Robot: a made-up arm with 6 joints. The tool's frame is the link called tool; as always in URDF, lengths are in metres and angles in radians. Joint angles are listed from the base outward. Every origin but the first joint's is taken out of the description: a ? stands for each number. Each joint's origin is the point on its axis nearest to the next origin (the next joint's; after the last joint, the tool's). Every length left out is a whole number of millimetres.
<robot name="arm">
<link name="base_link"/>
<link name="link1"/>
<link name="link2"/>
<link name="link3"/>
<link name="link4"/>
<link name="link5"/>
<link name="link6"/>
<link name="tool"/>
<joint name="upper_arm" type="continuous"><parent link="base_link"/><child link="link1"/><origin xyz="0.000 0.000 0.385" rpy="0.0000 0.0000 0.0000"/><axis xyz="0 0 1"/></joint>
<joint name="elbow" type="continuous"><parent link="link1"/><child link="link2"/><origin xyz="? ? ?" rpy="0.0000 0.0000 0.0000"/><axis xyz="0 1 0"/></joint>
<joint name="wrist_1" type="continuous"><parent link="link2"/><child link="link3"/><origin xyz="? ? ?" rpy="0.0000 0.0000 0.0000"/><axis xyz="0 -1 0"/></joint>
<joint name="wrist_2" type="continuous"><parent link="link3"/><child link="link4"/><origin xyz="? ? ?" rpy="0.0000 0.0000 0.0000"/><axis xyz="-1 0 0"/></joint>
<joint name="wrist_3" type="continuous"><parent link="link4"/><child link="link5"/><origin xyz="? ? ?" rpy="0.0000 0.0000 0.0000"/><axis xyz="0 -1 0"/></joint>
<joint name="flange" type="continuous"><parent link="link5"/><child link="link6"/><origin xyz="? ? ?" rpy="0.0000 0.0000 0.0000"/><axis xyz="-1 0 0"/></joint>
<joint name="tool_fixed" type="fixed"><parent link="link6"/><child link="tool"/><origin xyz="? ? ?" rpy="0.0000 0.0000 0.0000"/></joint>
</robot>
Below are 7 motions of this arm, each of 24 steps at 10 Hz.
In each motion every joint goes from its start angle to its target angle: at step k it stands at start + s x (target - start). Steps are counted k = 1, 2, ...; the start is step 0. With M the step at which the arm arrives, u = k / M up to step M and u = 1 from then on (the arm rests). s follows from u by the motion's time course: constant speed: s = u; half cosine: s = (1 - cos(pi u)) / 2; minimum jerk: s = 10 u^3 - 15 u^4 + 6 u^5.
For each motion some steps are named. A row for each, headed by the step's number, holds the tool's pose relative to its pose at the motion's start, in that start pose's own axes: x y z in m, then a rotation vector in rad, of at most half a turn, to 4 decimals.
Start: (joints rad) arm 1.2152 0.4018 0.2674 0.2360 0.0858 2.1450
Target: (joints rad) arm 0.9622 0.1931 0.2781 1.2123 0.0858 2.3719
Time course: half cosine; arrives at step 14
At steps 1, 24:
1: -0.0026 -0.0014 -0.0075 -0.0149 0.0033 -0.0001
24: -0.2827 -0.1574 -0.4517 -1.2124 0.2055 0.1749

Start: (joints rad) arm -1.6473 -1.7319 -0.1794 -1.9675 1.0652 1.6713
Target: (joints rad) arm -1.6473 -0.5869 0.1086 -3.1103 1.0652 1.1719
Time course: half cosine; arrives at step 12
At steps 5, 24:
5: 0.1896 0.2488 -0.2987 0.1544 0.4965 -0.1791
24: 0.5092 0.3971 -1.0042 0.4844 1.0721 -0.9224

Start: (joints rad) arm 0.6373 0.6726 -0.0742 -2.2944 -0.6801 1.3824
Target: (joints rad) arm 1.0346 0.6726 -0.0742 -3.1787 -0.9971 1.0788
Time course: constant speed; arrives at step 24
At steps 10, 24:
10: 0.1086 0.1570 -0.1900 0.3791 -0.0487 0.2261
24: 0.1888 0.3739 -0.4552 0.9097 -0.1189 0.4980

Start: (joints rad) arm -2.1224 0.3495 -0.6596 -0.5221 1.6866 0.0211
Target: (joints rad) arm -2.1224 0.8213 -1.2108 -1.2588 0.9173 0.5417
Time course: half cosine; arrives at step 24
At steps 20, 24:
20: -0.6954 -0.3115 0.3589 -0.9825 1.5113 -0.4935
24: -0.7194 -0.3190 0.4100 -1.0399 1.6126 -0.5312

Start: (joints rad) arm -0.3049 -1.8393 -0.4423 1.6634 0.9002 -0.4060
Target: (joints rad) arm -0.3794 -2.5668 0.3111 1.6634 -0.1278 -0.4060
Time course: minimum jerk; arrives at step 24
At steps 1, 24:
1: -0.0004 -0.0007 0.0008 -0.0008 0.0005 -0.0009
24: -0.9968 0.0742 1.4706 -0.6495 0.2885 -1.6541

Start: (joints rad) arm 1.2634 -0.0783 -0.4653 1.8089 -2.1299 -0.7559
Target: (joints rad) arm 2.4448 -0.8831 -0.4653 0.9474 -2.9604 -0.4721
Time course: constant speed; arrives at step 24
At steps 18, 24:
18: 0.2195 -0.7566 -0.4254 -0.2718 0.1291 0.7568
24: 0.4198 -0.7916 -0.5169 -0.5769 -0.0431 0.9577

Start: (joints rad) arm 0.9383 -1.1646 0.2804 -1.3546 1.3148 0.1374
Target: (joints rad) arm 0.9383 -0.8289 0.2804 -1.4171 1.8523 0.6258
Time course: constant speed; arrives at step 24
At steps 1, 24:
1: -0.0022 -0.0178 -0.0128 -0.0330 -0.0183 -0.0086
24: -0.0799 -0.4631 -0.2356 -0.8128 -0.4250 -0.2348

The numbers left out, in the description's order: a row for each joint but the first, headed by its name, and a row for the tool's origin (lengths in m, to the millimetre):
elbow: 0.000 0.000 0.000
wrist_1: 0.000 0.000 0.909
wrist_2: 1.161 0.000 0.000
wrist_3: 0.000 -0.199 0.000
flange: 0.000 0.000 0.000
tool: 0.000 0.000 0.000

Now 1 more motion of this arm.
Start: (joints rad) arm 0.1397 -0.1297 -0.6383 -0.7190 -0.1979 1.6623
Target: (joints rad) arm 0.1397 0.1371 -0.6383 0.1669 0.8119 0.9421
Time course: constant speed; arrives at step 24
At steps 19, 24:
19: 0.1322 -0.0407 -0.0531 -0.1537 -0.1687 -0.5308
24: 0.1736 -0.0410 -0.0562 -0.1864 -0.3588 -0.5816

